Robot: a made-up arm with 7 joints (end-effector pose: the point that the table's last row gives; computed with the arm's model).
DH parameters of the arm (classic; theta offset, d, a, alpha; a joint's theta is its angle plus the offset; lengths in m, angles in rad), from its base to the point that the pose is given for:
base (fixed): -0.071 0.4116 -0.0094 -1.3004
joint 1: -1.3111 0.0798 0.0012 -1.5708
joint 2: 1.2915 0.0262 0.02 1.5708
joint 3: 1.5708 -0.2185 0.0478 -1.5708
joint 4: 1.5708 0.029 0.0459 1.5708
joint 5: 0 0.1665 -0.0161 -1.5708
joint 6: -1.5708 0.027 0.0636 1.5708
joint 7: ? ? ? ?
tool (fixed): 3.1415 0.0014 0 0
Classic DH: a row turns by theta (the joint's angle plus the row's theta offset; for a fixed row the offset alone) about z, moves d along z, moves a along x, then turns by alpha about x.
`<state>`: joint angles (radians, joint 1 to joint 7).
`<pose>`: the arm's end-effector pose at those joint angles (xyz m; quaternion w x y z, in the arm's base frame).
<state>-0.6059 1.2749 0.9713 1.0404 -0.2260 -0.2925 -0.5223</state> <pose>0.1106 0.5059 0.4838 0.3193 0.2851 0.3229 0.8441</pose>
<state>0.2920 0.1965 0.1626 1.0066 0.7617 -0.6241 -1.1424</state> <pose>-0.0174 0.1727 0.0070 0.4485 0.8031 0.2840 -0.2706</pose>
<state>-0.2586 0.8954 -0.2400 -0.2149 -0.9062 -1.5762 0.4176</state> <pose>0.2519 0.2522 0.3311 0.7840 -0.2131 0.1350 0.5672</pose>
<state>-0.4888 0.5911 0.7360 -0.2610 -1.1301 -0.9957 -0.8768</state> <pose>0.1634 0.3644 0.4188 0.6396 -0.0674 -0.3245 0.6936</pose>
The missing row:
joint 7: -1.5706 0.0204 -0.01 -1.3207
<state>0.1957 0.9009 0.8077 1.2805 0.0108 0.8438 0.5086</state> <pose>-0.1058 0.4673 0.2277 0.6102 -0.3301 -0.6766 -0.2469</pose>
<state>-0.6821 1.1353 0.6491 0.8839 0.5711 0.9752 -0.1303</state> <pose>0.1894 0.4845 0.4256 0.2440 -0.4110 -0.6798 -0.5563</pose>
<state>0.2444 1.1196 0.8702 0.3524 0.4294 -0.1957 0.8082</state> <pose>0.1447 0.4304 0.4199 0.2183 -0.3057 0.0335 -0.9261</pose>
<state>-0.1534 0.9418 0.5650 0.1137 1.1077 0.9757 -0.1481</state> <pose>0.2193 0.3912 0.3980 0.4697 -0.4976 -0.3035 -0.6631</pose>
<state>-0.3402 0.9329 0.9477 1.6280 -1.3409 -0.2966 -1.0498</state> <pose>-0.0149 0.4412 0.1707 0.5077 -0.0929 0.5324 0.6709</pose>
